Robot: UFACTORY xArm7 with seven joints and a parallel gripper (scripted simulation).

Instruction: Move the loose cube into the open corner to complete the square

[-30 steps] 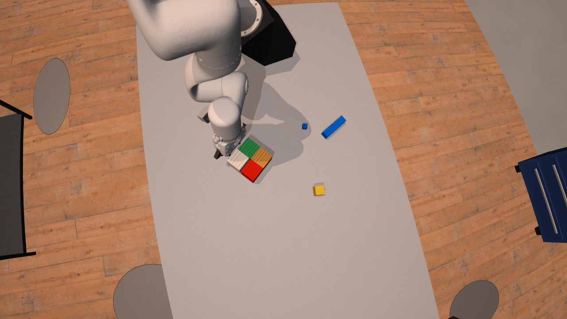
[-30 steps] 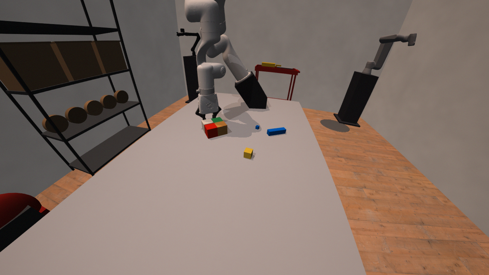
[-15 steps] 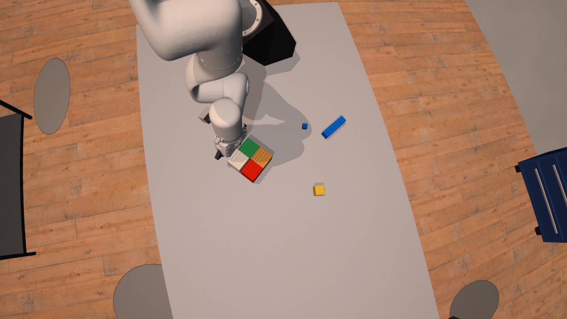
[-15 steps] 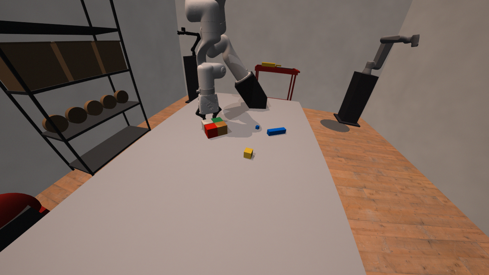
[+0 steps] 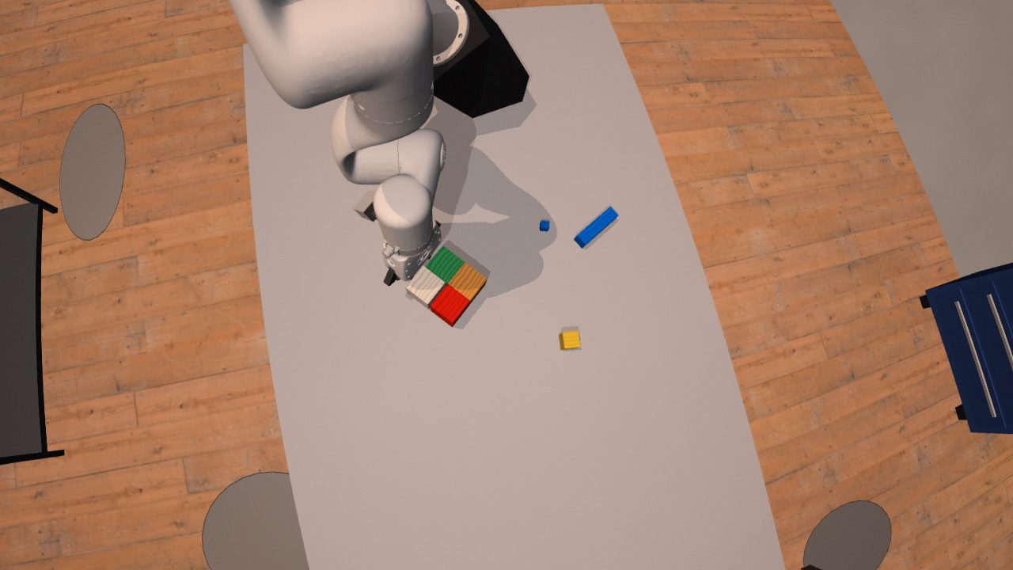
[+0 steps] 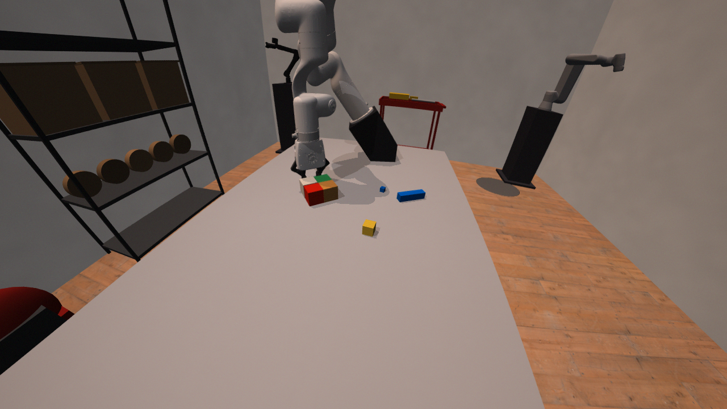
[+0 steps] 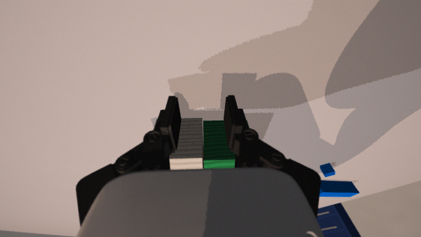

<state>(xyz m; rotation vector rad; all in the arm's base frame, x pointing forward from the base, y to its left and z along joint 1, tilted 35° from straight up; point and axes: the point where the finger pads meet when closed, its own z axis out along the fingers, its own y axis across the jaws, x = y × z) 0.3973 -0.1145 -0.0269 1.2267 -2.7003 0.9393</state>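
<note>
My gripper is now 5 cm to the right of the green cube and 2 cm short of it. The rest, counted from my hand: red cube 9 cm ahead, 6 cm to the left; orange cube 9 cm to the left, 5 cm ahead; white cube 5 cm ahead, 2 cm to the left.
</note>
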